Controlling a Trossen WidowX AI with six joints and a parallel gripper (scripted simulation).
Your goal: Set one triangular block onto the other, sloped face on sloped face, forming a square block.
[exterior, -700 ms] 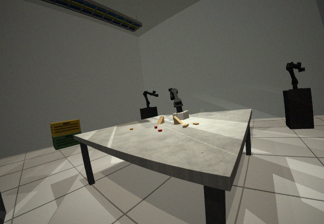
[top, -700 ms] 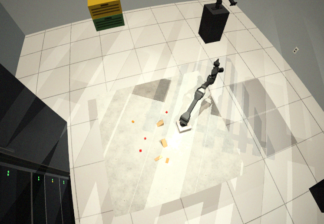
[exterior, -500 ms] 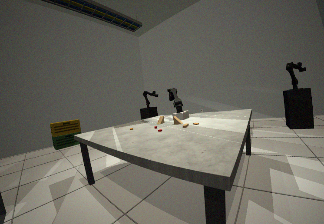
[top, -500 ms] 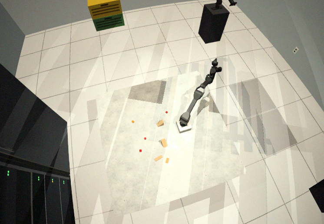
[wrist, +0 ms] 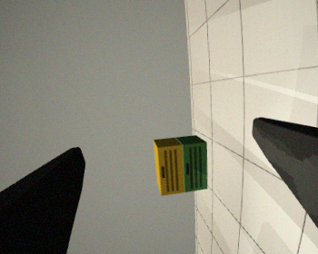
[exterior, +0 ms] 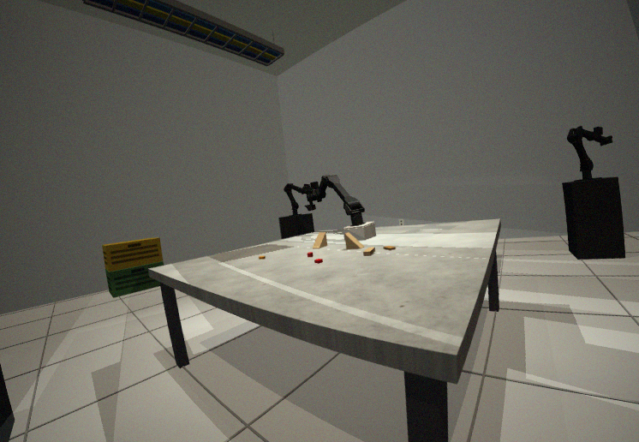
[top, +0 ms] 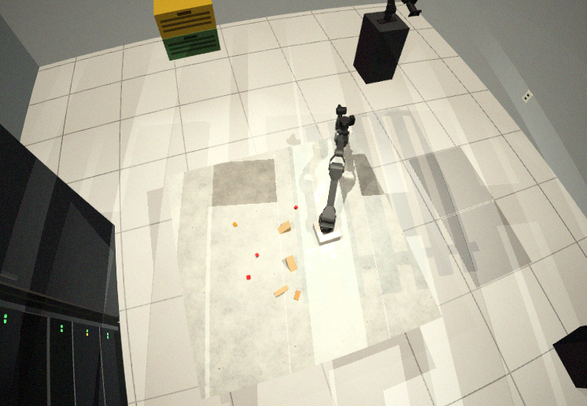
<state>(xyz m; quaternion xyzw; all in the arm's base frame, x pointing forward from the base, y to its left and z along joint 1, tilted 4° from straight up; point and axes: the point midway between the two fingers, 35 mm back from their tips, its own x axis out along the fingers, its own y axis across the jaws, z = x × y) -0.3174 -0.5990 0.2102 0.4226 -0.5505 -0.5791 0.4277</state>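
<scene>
My gripper tip is 740 mm to the right of the triangular block, 560 mm short of it and 250 mm above it. From my gripper tip the other things lie so: flat tan slab 880 mm to the left, 660 mm ahead, 260 mm below; then orange cube 800 mm ahead, 430 mm to the left, 260 mm below.
</scene>
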